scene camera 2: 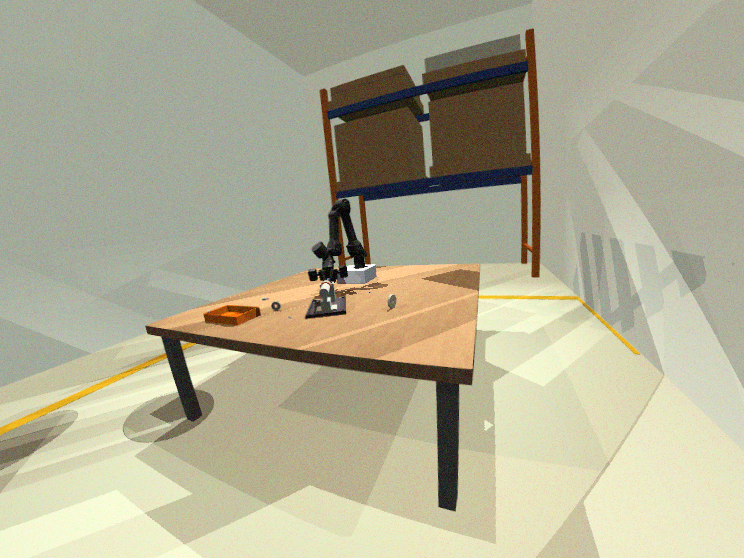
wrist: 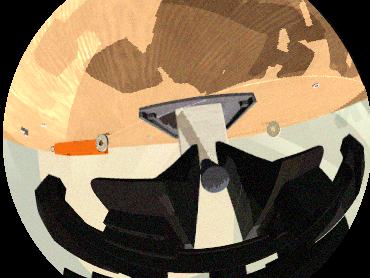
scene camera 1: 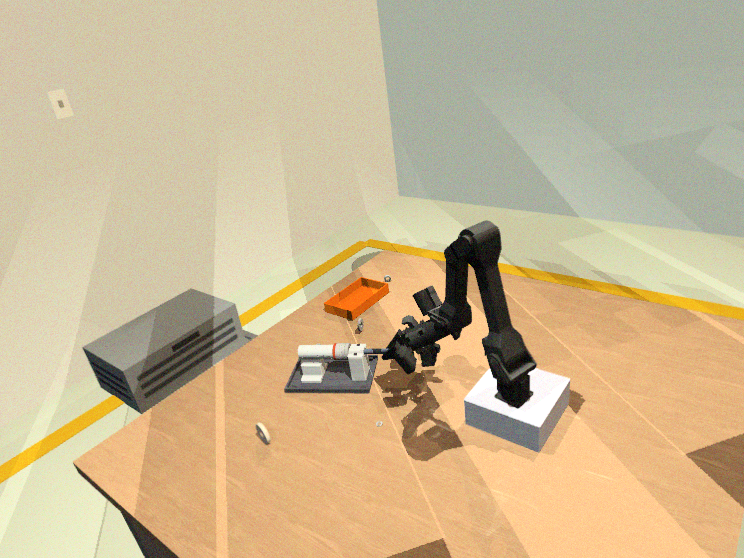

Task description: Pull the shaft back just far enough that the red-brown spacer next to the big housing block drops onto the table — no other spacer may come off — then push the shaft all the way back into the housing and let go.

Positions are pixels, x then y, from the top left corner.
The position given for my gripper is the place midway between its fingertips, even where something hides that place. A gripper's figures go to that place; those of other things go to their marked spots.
Scene:
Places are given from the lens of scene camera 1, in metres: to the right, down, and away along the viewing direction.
my gripper [scene camera 1: 382, 356]: 0.03, 0.20, 1.39
housing block [scene camera 1: 316, 371]: -0.15, 0.25, 1.43
orange tray [scene camera 1: 352, 301]: -0.07, 0.08, 1.79
The marked spots on the housing block and the orange tray are 0.41 m apart.

